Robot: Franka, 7 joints.
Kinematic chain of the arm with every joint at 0, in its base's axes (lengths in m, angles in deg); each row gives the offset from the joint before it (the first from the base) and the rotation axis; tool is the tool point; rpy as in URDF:
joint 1: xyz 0 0 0.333 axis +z
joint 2: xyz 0 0 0 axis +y
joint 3: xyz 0 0 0.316 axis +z
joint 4: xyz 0.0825 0 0 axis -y
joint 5: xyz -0.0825 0 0.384 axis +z
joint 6: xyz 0 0 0 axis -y
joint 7: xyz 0.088 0 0 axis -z
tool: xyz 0 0 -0.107 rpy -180 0 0
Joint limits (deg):
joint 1: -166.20..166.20
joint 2: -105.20..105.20
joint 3: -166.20..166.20
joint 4: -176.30..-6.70
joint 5: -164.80..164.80
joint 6: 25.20..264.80
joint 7: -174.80..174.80
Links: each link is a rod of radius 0.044 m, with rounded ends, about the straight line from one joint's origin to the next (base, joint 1, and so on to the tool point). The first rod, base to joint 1, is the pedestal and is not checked.
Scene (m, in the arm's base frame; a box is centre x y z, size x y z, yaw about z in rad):
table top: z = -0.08
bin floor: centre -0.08 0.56 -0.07 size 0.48 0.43 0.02 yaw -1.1
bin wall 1: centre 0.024 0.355 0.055 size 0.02 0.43 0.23 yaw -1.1
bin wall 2: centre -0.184 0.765 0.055 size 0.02 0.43 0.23 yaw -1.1
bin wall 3: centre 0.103 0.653 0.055 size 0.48 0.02 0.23 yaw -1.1
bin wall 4: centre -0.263 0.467 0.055 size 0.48 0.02 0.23 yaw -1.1
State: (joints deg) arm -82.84 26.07 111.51 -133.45 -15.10 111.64 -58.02
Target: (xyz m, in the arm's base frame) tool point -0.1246 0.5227 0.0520
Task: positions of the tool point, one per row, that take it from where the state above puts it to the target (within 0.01 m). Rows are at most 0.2 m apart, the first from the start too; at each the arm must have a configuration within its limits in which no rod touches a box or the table.
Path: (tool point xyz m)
1: 0.3657 0.3242 0.3945
2: 0.2745 0.4434 0.3635
3: 0.1495 0.5288 0.2893
4: 0.0091 0.5588 0.1803
5: -0.1246 0.5228 0.0520

